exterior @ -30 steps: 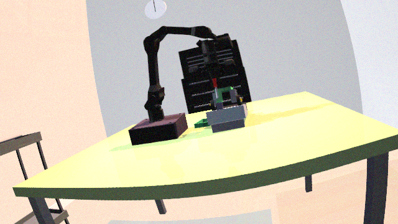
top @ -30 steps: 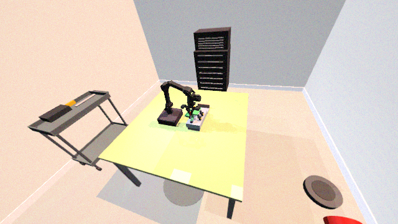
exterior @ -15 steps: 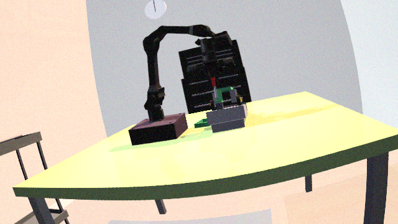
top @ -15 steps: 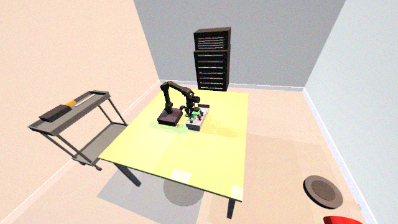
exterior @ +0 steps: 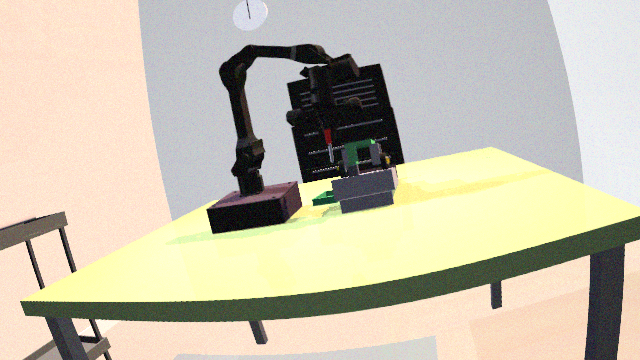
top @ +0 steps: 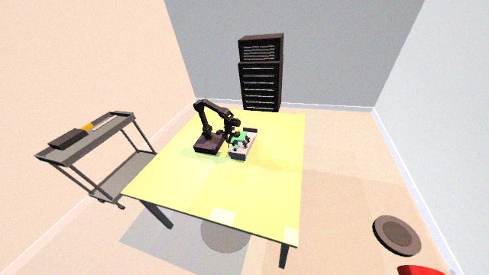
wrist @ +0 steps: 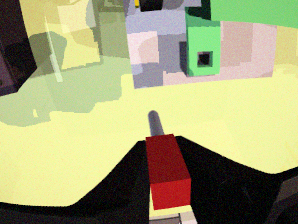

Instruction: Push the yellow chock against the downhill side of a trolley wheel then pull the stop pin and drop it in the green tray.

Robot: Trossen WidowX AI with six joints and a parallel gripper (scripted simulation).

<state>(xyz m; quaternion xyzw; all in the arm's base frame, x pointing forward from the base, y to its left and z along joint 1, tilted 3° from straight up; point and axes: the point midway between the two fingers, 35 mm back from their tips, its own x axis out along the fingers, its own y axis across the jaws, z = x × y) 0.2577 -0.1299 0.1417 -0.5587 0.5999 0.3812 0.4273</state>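
My gripper tip is 2 cm short of the yellow chock, 20 cm to the right of it and 9 cm above it. Round my gripper tip: stop pin right at my gripper tip; grey ramp 7 cm ahead, 12 cm to the left, 13 cm below; green trolley 7 cm ahead, 11 cm to the left, 6 cm below.
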